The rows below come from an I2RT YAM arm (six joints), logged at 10 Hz.
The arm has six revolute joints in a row. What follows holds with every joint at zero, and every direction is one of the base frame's. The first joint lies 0.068 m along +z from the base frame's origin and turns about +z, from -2.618 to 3.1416 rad. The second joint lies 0.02 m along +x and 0.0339 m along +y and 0.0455 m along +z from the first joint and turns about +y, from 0 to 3.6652 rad. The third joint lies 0.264 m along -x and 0.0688 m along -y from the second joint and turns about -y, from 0 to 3.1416 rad. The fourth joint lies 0.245 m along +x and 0.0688 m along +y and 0.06 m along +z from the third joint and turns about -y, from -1.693 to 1.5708 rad. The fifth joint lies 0.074 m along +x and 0.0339 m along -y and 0.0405 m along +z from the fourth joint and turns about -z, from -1.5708 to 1.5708 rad. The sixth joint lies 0.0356 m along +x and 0.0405 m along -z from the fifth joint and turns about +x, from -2.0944 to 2.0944 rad. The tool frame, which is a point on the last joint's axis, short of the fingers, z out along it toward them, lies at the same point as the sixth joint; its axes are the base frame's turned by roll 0, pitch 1.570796 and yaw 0 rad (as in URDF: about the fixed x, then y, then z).
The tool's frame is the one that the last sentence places.
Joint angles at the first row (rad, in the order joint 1, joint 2, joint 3, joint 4, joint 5, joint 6):
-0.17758 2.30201 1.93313 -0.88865 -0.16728 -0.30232
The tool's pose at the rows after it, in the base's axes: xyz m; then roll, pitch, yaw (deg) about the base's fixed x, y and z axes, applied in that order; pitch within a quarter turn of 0, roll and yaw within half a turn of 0:
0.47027, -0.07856, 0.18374, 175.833, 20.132, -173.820
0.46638, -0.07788, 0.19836, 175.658, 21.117, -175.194
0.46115, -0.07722, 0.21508, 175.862, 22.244, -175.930
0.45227, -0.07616, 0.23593, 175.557, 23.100, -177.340
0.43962, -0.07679, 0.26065, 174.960, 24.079, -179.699
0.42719, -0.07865, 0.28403, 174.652, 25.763, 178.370
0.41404, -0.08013, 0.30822, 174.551, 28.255, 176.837
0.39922, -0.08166, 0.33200, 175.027, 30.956, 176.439
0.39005, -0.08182, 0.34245, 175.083, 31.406, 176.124
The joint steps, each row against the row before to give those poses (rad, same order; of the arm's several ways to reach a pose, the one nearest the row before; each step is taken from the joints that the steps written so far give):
-0.00038 -0.02290 -0.00002 -0.01755 0.00000 0.03052
-0.00001 -0.03317 0.00002 -0.01335 0.00038 0.02440
-0.00036 -0.03853 0.00001 -0.01641 0.00306 0.01376
-0.00116 -0.04995 0.00003 -0.03282 -0.00001 0.02325
-0.00648 -0.06107 -0.00005 -0.04079 -0.00038 0.03358
-0.00953 -0.05838 -0.00004 -0.02630 -0.00038 0.02442
-0.00953 -0.06103 0.00004 -0.01529 -0.00038 0.01870
-0.01109 -0.06217 -0.00001 -0.01448 -0.00001 -0.00003
-0.00532 -0.03051 0.00000 -0.02249 0.00002 0.00079

